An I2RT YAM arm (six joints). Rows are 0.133 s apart.
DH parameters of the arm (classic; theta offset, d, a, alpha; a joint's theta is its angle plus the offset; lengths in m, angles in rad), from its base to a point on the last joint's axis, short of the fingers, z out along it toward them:
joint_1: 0 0.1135 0.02 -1.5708
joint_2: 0 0 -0.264 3.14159
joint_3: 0.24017 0 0.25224 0
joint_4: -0.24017 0 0.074 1.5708
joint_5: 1.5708 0 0 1.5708
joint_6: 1.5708 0.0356 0 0
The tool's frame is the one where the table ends.
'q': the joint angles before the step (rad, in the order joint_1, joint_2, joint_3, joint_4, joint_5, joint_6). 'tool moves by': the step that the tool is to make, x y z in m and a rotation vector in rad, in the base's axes. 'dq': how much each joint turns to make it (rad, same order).
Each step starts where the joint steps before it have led.
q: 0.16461, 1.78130, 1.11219, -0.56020, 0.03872, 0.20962
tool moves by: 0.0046, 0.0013, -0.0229, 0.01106, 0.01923, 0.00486
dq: 0.00000, 0.06183, -0.01986, 0.06453, -0.01488, 0.00000
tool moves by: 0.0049, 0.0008, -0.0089, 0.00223, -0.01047, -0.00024
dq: -0.00008, 0.03118, -0.00066, 0.04252, -0.00041, 0.00031
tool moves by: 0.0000, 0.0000, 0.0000, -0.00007, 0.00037, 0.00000
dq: 0.00000, 0.00010, 0.00020, -0.00048, 0.00001, 0.00000
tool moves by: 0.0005, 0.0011, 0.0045, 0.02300, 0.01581, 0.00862
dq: 0.00015, -0.00336, 0.01810, -0.03328, -0.02666, 0.00015
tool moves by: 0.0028, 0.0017, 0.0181, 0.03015, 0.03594, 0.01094
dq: -0.00032, -0.01268, 0.06833, -0.11152, -0.03736, 0.00006
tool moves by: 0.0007, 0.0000, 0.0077, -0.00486, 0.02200, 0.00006
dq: -0.00021, -0.00246, 0.03319, -0.05817, 0.00107, -0.00060
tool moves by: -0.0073, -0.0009, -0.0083, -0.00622, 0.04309, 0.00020
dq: 0.00080, 0.00158, -0.02887, -0.01305, -0.00075, 0.00081
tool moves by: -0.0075, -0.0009, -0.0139, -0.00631, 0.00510, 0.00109
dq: 0.00157, 0.00002, -0.06096, 0.05488, 0.00535, -0.00072
